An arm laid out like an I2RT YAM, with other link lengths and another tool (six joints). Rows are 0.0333 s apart.
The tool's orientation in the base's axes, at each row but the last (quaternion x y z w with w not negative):
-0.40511, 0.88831, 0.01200, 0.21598
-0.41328, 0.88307, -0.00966, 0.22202
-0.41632, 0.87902, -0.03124, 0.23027
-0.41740, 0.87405, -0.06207, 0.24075
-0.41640, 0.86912, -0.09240, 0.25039
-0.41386, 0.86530, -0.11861, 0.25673
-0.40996, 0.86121, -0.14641, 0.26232
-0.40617, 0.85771, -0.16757, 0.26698
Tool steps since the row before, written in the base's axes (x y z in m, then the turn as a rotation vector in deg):
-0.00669, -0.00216, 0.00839, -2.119, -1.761, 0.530
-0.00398, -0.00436, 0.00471, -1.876, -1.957, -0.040
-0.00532, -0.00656, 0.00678, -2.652, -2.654, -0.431
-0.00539, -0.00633, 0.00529, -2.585, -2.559, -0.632
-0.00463, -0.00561, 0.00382, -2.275, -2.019, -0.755
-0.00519, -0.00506, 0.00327, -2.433, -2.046, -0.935
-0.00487, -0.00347, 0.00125, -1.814, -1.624, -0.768
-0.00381, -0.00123, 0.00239, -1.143, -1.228, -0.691
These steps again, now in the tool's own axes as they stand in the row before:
0.00211, 0.00211, -0.01053, 2.276, 0.272, -1.619
0.00362, -0.00093, -0.00656, 2.502, 0.081, -1.040
0.00524, -0.00213, -0.00924, 3.595, 0.280, -1.121
0.00574, -0.00194, -0.00777, 3.562, 0.357, -0.905
0.00540, -0.00184, -0.00592, 3.026, 0.536, -0.615
0.00553, -0.00115, -0.00560, 3.192, 0.697, -0.549
0.00486, 0.00033, -0.00368, 2.481, 0.492, -0.348
0.00221, 0.00035, -0.00409, 1.791, 0.289, -0.039

